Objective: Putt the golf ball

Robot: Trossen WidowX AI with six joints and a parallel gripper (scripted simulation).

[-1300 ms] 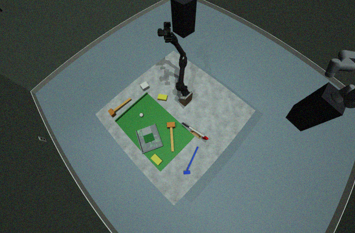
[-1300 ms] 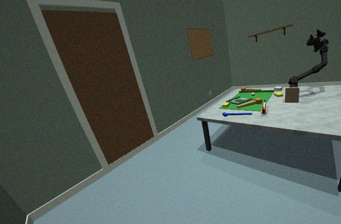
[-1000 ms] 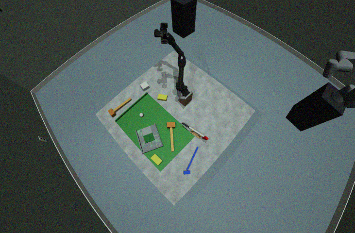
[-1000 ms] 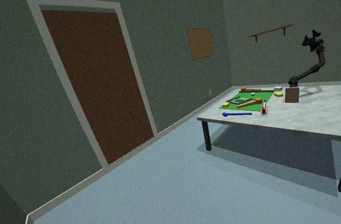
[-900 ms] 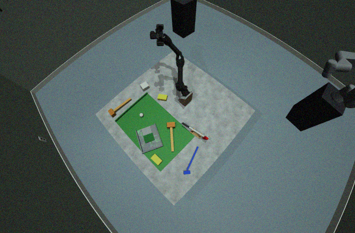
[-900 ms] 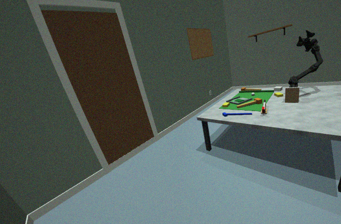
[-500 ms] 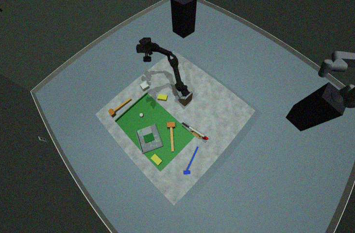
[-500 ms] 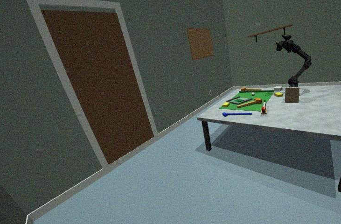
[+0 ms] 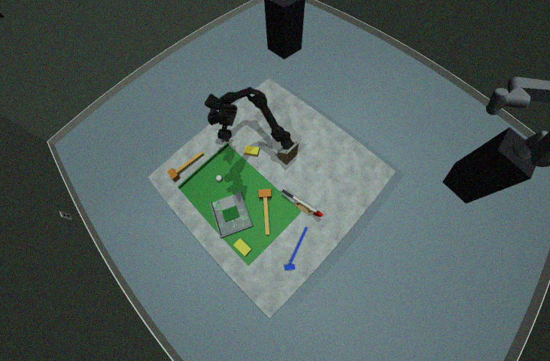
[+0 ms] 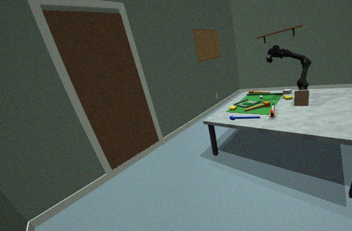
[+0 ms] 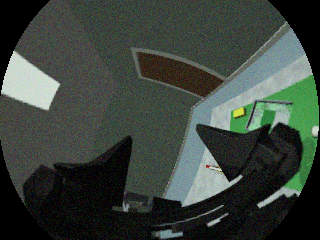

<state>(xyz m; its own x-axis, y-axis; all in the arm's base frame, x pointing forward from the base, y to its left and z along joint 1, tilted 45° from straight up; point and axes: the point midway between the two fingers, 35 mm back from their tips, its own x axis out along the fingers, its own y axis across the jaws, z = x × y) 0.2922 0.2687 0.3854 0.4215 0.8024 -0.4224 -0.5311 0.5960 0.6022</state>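
The wooden stand is 15 cm behind my gripper tip, 39 cm to the left of it and 55 cm below it. Also, from my gripper tip: blue putter 8 cm ahead, 56 cm to the left, 57 cm below; then white golf ball 14 cm ahead, 14 cm to the right, 56 cm below; then white block 11 cm behind, 41 cm to the right, 56 cm below.
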